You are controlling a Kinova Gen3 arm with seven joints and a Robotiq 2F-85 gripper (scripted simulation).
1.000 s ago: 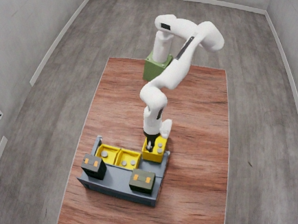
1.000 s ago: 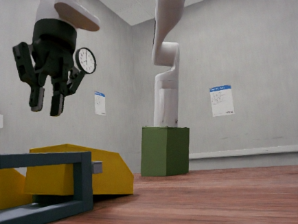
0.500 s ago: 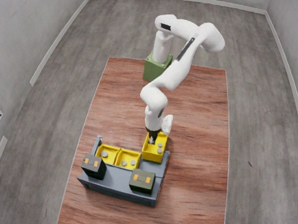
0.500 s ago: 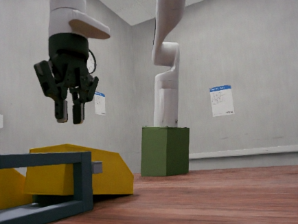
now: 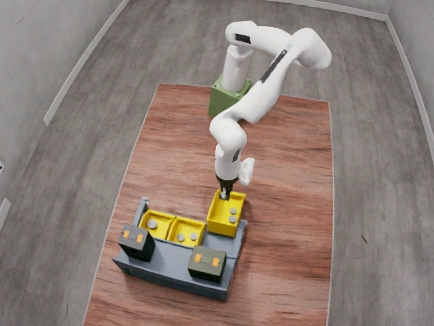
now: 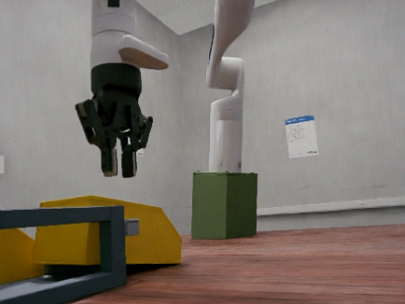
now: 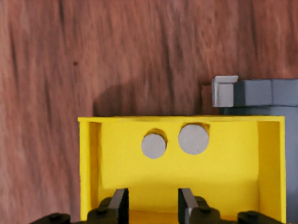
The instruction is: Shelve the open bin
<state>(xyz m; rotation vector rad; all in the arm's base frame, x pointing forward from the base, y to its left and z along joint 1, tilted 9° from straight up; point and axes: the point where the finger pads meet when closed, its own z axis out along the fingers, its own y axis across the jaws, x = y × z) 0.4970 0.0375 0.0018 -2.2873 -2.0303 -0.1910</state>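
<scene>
Now: the grey disc part 12 cm below my hand, 4 cm ahead of it and 2 cm to the left of it. From my hand the other things lie so: grey shelf (18 cm ahead, 13 cm to the right, 8 cm below).
</scene>
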